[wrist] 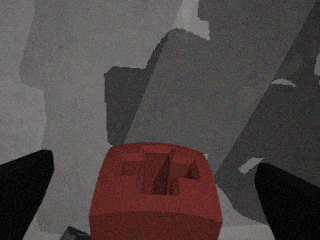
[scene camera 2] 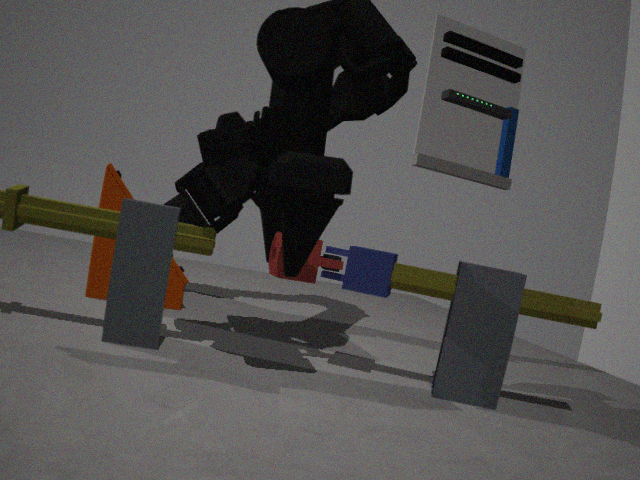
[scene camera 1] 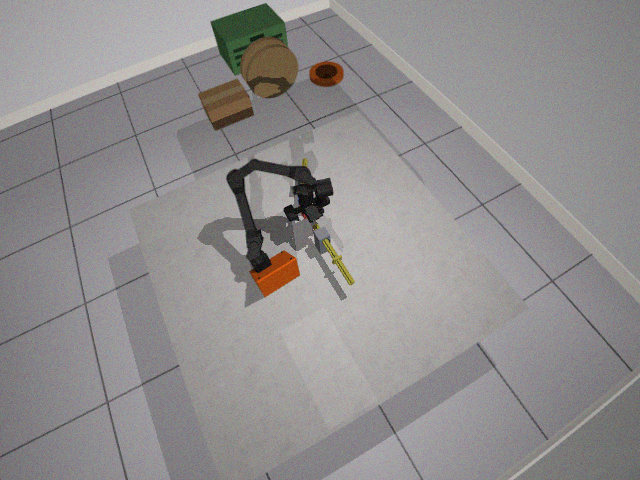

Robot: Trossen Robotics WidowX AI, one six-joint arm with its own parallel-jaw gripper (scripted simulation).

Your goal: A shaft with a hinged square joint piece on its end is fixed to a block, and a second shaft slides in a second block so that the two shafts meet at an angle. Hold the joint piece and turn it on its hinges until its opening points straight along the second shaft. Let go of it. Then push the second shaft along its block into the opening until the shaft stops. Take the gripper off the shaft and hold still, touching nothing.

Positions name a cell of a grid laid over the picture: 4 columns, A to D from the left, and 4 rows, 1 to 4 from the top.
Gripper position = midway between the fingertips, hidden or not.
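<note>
Nothing is held in my gripper (scene camera 2: B3), and it's open; you can see it in scene camera 1 (scene camera 1: B2) and in the wrist view (wrist: B3) too. There's a red square joint piece (scene camera 2: B3) as well, and the wrist view shows that piece (wrist: B4) too.
</note>
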